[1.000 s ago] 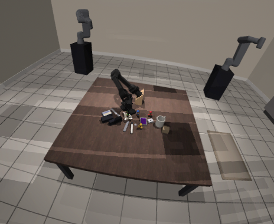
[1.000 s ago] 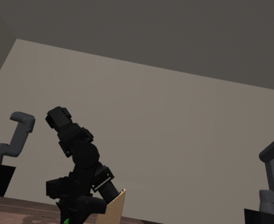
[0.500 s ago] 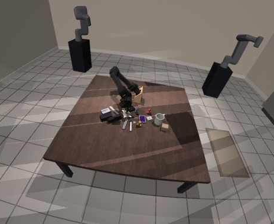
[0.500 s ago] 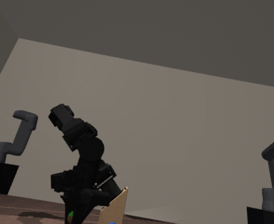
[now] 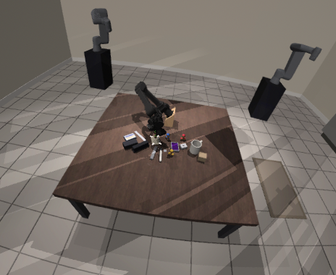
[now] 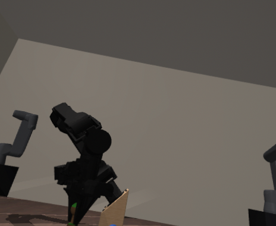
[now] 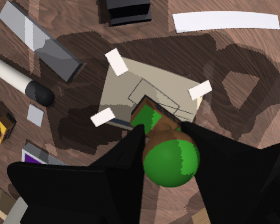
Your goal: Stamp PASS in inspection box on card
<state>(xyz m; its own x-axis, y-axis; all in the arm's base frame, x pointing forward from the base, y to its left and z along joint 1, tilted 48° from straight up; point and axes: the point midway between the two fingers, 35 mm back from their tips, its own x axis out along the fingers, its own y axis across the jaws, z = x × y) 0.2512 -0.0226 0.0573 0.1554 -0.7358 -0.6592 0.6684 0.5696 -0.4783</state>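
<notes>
Now: the grey bar 140 mm ahead of my gripper tip, 50 mm below it and 30 mm to the left of it. Also, from my gripper tip: blue stamp: 90 mm to the left, 40 mm below, 40 mm behind; then card: 60 mm below; then PASS stamp: right at my gripper tip.
</notes>
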